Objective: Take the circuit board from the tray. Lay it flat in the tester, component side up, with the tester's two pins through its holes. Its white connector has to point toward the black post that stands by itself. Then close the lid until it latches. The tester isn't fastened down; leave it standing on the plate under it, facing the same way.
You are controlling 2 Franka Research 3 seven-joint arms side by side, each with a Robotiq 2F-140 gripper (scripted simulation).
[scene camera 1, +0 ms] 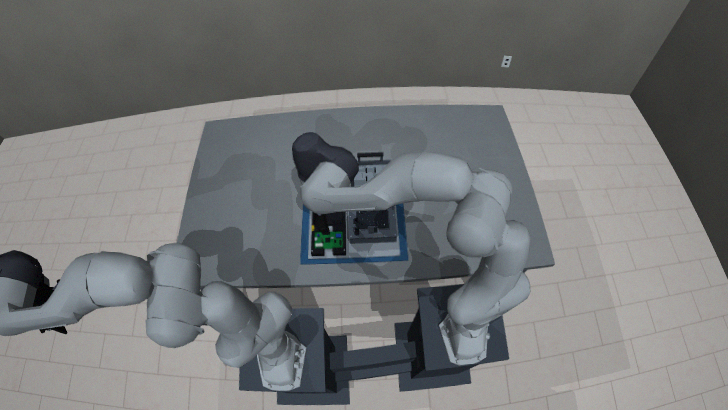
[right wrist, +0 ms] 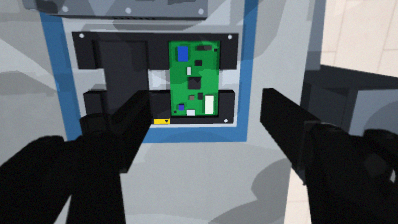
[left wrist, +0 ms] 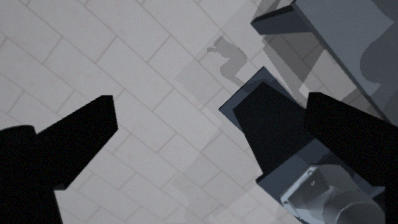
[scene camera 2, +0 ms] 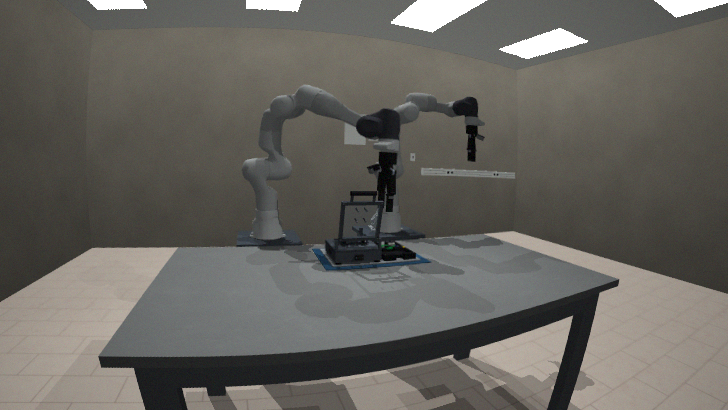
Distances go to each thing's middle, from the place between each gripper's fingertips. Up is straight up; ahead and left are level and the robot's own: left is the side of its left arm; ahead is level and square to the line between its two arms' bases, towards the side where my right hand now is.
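Labels:
The black tray [scene camera 1: 338, 219] is 180 mm below my right hand and 60 mm ahead of it. I find the green circuit board [right wrist: 194, 66] 180 mm below my right hand as well, 10 mm to the left of it and 10 mm ahead of it.
Measured from my left hand, the black tray is 410 mm ahead, 780 mm to the right and 390 mm below. The green circuit board, for its part, is 360 mm ahead of my left hand and 770 mm to the right of it, and it sits 390 mm below that hand.

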